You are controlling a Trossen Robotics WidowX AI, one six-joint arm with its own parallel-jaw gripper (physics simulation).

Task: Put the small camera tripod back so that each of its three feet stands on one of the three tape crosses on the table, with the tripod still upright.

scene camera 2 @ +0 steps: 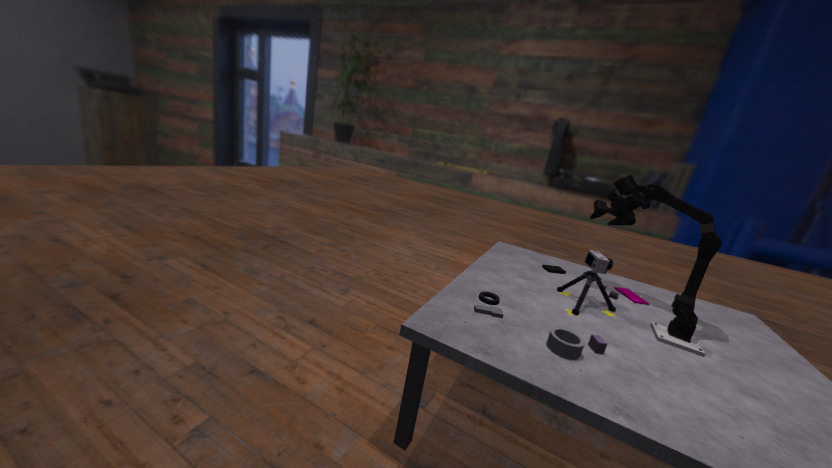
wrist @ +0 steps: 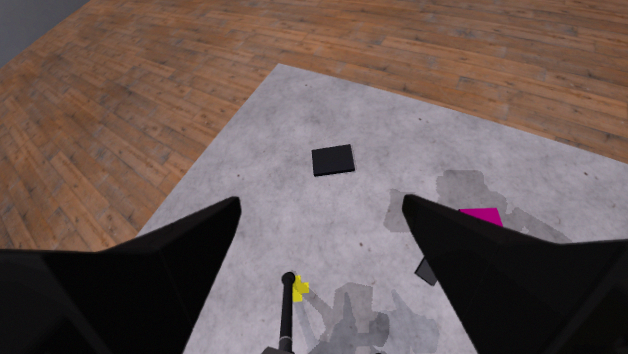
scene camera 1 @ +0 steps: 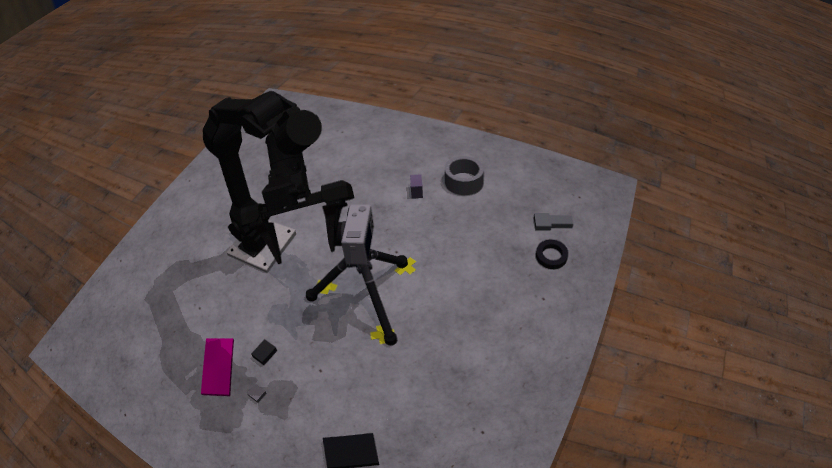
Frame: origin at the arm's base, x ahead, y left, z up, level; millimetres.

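Seen in the pictures: gripper, fingertip midpoint: (scene camera 2: 599,221) (wrist: 322,203) (scene camera 1: 305,258); arm's base, link origin: (scene camera 2: 678,335) (scene camera 1: 253,244).
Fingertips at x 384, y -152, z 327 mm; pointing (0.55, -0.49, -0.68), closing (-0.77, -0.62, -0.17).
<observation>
Pixels of each thing's top centre, then the offset from my fingertips to it.
- small tripod, top centre: (scene camera 1: 337,221) (scene camera 2: 608,255) dx -81, dy +166, dz -105 mm
- yellow cross, top centre: (scene camera 1: 405,265) dx -32, dy +301, dz -339 mm
- third cross, top centre: (scene camera 2: 608,313) dx -151, dy +161, dz -339 mm
- magenta block, top centre: (scene camera 1: 216,365) (wrist: 489,246) (scene camera 2: 631,294) dx -223, dy -170, dz -332 mm
- dark block, top centre: (scene camera 1: 263,350) (wrist: 431,268) dx -153, dy -71, dz -325 mm
- black slab, top centre: (scene camera 1: 349,450) (wrist: 332,158) (scene camera 2: 554,268) dx +141, dy -157, dz -325 mm
- grey ring, top centre: (scene camera 1: 464,168) (scene camera 2: 567,336) dx -56, dy +612, dz -292 mm
- purple block, top centre: (scene camera 1: 416,180) (scene camera 2: 599,339) dx -140, dy +518, dz -300 mm
- black ring, top centre: (scene camera 1: 552,251) (scene camera 2: 489,296) dx +248, dy +497, dz -325 mm
- grey piece, top centre: (scene camera 1: 554,219) (scene camera 2: 488,308) dx +210, dy +598, dz -325 mm
The small tripod (scene camera 1: 379,302) (scene camera 2: 591,275) (wrist: 286,312) stands upright on the table, bearing a grey camera (scene camera 1: 356,235) (scene camera 2: 598,262). In scene camera 1, its right foot overlaps the edge of one yellow cross (scene camera 1: 410,266) (scene camera 2: 571,312). Its front foot is at the right edge of another cross (scene camera 1: 378,334) (scene camera 2: 564,293) (wrist: 301,288). Its left foot lies just outside the third cross (scene camera 1: 329,286) (scene camera 2: 608,313), to its lower left. My gripper (scene camera 1: 306,255) (scene camera 2: 602,219) (wrist: 322,203) is open and empty, high above the table near the camera. The wrist view shows one leg and foot.
A magenta block (scene camera 1: 217,366) (scene camera 2: 631,295) (wrist: 482,216), a dark block (scene camera 1: 264,352) and a black slab (scene camera 1: 350,449) (wrist: 333,160) lie around the tripod. A grey ring (scene camera 1: 463,182) (scene camera 2: 564,344), purple block (scene camera 1: 416,186), black ring (scene camera 1: 542,264) and grey piece (scene camera 1: 542,221) lie elsewhere.
</observation>
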